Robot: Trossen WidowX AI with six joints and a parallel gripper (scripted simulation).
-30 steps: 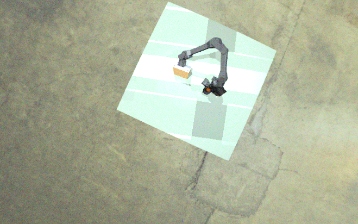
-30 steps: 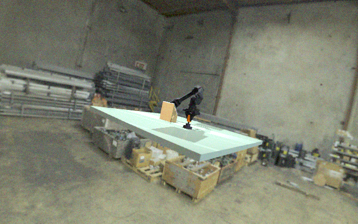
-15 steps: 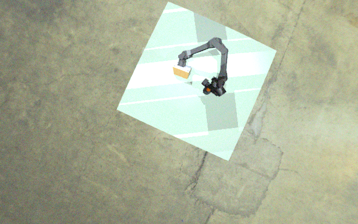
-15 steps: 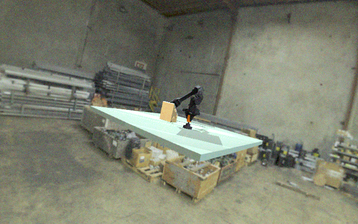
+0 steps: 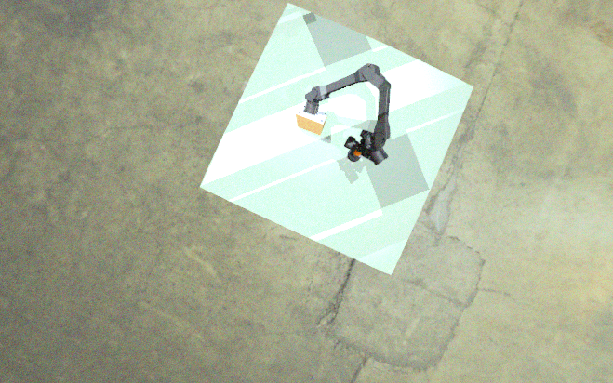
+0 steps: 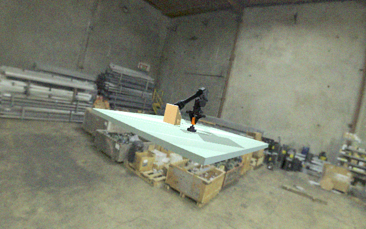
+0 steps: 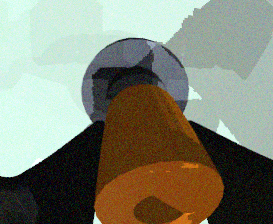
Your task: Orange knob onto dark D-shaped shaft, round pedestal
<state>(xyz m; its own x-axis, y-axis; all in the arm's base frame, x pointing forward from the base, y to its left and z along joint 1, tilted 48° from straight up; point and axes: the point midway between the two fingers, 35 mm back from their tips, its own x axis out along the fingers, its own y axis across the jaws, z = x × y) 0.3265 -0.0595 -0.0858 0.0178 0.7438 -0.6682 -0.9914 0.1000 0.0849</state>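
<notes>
Right now the orange knob is 20 mm above my gripper tip. Round my gripper tip: round pedestal (40 mm below).
</notes>
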